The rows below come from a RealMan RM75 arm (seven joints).
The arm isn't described. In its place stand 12 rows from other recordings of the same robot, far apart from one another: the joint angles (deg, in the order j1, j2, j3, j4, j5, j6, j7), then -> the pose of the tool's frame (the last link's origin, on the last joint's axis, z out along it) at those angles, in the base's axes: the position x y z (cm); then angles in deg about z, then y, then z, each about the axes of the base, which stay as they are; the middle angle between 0 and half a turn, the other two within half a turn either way.
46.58, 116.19, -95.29, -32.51, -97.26, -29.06, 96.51 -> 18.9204 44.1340 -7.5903 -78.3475 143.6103 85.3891
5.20, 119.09, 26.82, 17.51, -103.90, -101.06, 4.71 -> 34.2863 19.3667 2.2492 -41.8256 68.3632 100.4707
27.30, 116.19, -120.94, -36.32, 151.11, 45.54, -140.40 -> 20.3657 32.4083 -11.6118 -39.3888 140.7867 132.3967
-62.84, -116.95, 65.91, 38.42, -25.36, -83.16, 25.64 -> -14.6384 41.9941 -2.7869 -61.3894 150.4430 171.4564
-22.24, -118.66, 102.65, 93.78, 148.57, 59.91, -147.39 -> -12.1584 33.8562 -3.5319 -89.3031 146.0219 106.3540
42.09, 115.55, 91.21, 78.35, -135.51, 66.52, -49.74 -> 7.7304 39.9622 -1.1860 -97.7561 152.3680 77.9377
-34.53, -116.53, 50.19, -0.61, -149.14, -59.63, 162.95 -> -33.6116 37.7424 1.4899 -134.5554 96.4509 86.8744
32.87, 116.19, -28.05, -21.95, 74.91, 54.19, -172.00 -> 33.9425 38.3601 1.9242 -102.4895 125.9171 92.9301
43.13, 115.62, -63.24, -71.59, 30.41, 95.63, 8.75 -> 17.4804 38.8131 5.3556 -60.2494 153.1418 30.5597
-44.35, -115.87, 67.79, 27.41, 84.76, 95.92, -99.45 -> -13.9726 34.3334 -2.8475 142.2657 139.0817 -6.1422
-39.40, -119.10, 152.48, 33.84, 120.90, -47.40, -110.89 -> -15.3799 36.0135 -12.4458 -74.6722 116.8356 60.3588
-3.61, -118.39, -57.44, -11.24, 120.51, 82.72, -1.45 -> -41.8294 19.0390 5.5563 -132.7098 67.9339 100.9348
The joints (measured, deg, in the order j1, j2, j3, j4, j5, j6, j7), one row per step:
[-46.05 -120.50 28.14 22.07 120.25 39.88 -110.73]
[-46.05 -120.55 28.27 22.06 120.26 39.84 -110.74]
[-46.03 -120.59 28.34 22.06 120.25 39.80 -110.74]
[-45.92 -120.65 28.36 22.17 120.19 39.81 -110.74]
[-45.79 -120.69 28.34 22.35 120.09 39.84 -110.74]
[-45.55 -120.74 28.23 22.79 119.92 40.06 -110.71]
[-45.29 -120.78 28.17 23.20 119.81 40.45 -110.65]
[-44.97 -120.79 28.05 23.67 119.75 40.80 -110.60]
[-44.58 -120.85 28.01 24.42 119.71 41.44 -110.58]
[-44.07 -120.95 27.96 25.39 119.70 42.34 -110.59]
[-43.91 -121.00 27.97 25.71 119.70 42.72 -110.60]
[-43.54 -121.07 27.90 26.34 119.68 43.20 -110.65]
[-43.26 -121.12 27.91 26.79 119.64 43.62 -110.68]
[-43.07 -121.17 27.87 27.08 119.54 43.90 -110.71]
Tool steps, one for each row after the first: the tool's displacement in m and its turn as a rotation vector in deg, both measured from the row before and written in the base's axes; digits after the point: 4 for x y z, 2 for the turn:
[0.0002 -0.0002 -0.0007 -0.10 0.06 -0.03]
[0.0000 -0.0002 -0.0004 -0.04 0.03 0.01]
[-0.0004 -0.0004 0.0000 0.06 -0.04 0.06]
[-0.0006 -0.0002 0.0006 0.16 -0.06 0.07]
[-0.0008 -0.0002 0.0018 0.34 -0.14 0.00]
[-0.0006 -0.0005 0.0014 0.15 -0.14 -0.12]
[-0.0013 -0.0006 0.0020 0.25 -0.07 -0.03]
[-0.0008 -0.0007 0.0024 0.20 -0.08 -0.27]
[-0.0009 -0.0011 0.0028 0.18 -0.14 -0.37]
[0.0000 -0.0005 0.0006 -0.02 -0.09 -0.19]
[-0.0011 -0.0009 0.0020 0.20 -0.10 -0.09]
[-0.0006 -0.0008 0.0013 0.07 -0.09 -0.13]
[-0.0004 -0.0005 0.0008 0.10 -0.17 -0.04]

